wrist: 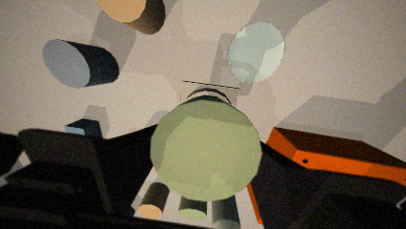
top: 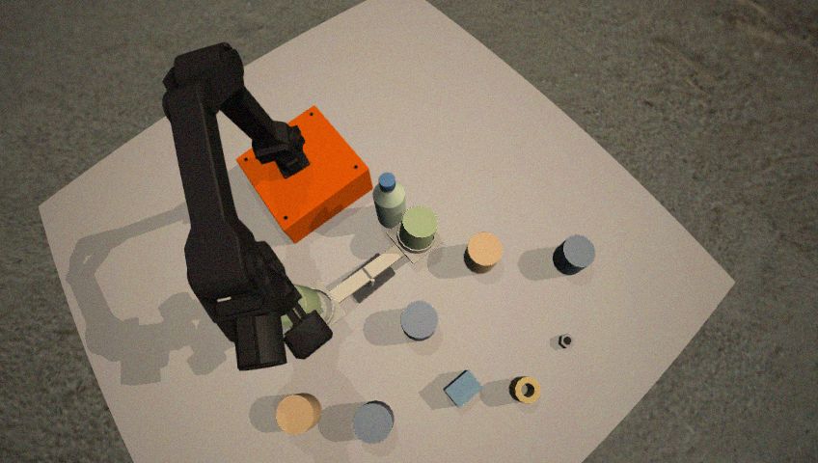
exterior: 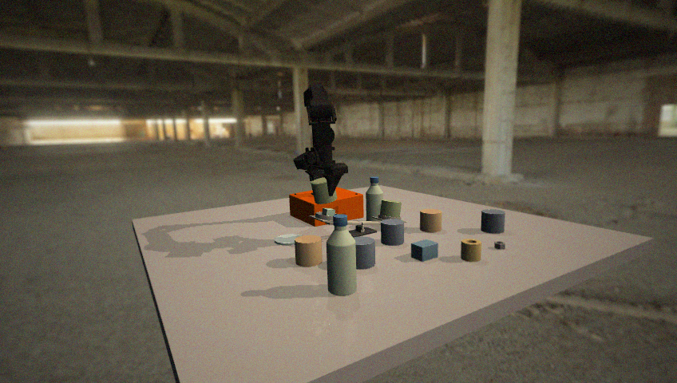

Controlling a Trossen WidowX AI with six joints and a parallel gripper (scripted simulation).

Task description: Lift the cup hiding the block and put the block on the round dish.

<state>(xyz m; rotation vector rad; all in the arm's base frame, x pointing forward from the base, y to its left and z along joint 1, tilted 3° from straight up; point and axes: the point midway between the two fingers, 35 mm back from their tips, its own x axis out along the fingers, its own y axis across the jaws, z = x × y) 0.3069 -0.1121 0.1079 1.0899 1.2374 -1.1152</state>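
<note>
My gripper tip is 60 mm above the pale green block and 10 mm to the right of it. Also, from my gripper tip: pale round dish: 150 mm below, 100 mm to the right, 60 mm behind; then small nut: 400 mm to the left, 320 mm ahead, 140 mm below.
</note>
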